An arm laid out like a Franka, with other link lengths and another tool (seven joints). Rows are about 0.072 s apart.
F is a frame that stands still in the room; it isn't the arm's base.
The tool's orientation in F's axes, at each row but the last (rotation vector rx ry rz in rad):
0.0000 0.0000 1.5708
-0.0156 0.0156 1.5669
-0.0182 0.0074 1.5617
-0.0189 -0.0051 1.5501
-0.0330 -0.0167 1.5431
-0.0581 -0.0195 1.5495
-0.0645 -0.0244 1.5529
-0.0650 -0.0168 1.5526
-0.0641 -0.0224 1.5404
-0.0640 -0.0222 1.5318
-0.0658 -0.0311 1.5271
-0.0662 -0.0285 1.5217
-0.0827 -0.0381 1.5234
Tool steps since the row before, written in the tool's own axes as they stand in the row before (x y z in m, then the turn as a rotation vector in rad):
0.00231 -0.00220 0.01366 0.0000 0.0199 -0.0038
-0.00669 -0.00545 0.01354 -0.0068 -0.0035 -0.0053
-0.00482 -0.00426 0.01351 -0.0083 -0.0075 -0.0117
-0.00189 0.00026 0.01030 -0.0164 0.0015 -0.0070
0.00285 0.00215 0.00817 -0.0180 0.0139 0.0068
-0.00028 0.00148 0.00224 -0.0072 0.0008 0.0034
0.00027 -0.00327 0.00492 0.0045 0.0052 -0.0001
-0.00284 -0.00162 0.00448 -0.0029 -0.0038 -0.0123
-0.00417 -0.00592 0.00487 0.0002 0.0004 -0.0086
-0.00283 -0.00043 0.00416 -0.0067 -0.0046 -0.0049
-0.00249 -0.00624 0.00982 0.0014 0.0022 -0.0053
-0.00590 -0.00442 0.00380 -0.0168 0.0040 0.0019
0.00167 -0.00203 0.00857 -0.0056 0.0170 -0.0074
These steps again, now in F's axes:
0.00220 0.00231 0.01366 -0.0199 0.0000 -0.0038
0.00542 -0.00644 0.01367 0.0035 -0.0069 -0.0052
0.00412 -0.00464 0.01362 0.0075 -0.0086 -0.0115
-0.00046 -0.00179 0.01031 -0.0017 -0.0164 -0.0069
-0.00233 0.00300 0.00807 -0.0146 -0.0175 0.0065
-0.00159 -0.00019 0.00217 -0.0011 -0.0071 0.0035
0.00299 0.00034 0.00509 -0.0051 0.0046 -0.0005
0.00133 -0.00273 0.00464 0.0044 -0.0033 -0.0120
0.00551 -0.00421 0.00530 0.0001 0.0000 -0.0086
0.00009 -0.00273 0.00425 0.0046 -0.0070 -0.0045
0.00551 -0.00252 0.01024 -0.0018 0.0014 -0.0055
0.00389 -0.00600 0.00420 -0.0049 -0.0165 0.0020
0.00144 0.00184 0.00865 -0.0166 -0.0050 -0.0086

